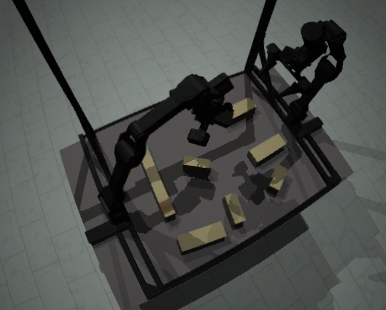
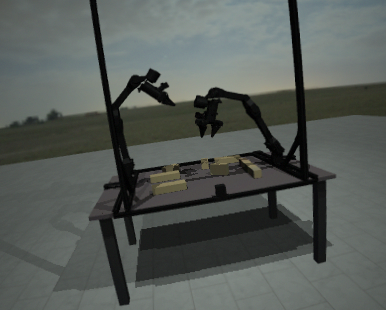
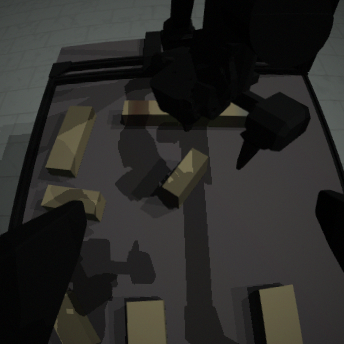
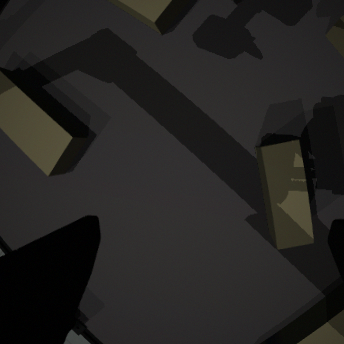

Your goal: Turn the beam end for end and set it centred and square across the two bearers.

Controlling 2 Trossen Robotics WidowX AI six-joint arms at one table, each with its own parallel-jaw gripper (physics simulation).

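Frame: origin at the left arm's base, x left, y ahead, z down, level; centimetres.
Seen in the pictures: left gripper, fingertip midpoint: [image 1: 268, 86] [image 2: 174, 105] [image 3: 202, 207]; right gripper, fingertip midpoint: [image 1: 210, 128] [image 2: 206, 137] [image 3: 211, 147] [image 4: 218, 230]; left arm's base at its link origin: [image 1: 292, 119]; right arm's base at its link origin: [image 1: 114, 206] [image 2: 277, 161].
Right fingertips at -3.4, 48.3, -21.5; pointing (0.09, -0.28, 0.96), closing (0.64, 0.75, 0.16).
Observation:
Offsets run from my right fingertips to a thing's top centre, as dx, dy, dz.
The long tan beam {+0.5, +23.6, +19.0} [image 1: 157, 183] [image 2: 250, 168] [image 3: 143, 112] lies flat on the table, with a reddish mark near one end. It rests on no block. Several shorter tan blocks lie scattered; I cannot tell which are the bearers. A small block {+3.1, +5.9, +17.1} [image 1: 196, 165] [image 3: 185, 177] [image 4: 288, 194] lies mid-table. My right gripper [image 1: 211, 126] [image 2: 208, 130] [image 3: 211, 147] [image 4: 218, 230] is open and empty, hanging high above the middle of the table. My left gripper [image 1: 270, 50] [image 2: 168, 101] [image 3: 202, 207] is open and empty, raised high at its own end of the table.
Larger blocks {+10.5, -26.5, +19.6} [image 1: 267, 148] {+29.6, +17.9, +19.6} [image 1: 201, 235] {-12.4, -25.2, +19.6} [image 1: 244, 107] and smaller ones {+26.4, +1.4, +18.4} [image 1: 235, 208] {+24.5, -21.9, +18.4} [image 1: 278, 177] lie around the table. A black frame rail [image 1: 235, 246] rims the table, with tall posts [image 1: 257, 37] at the corners. A small black stub [image 2: 220, 190] stands on one edge.

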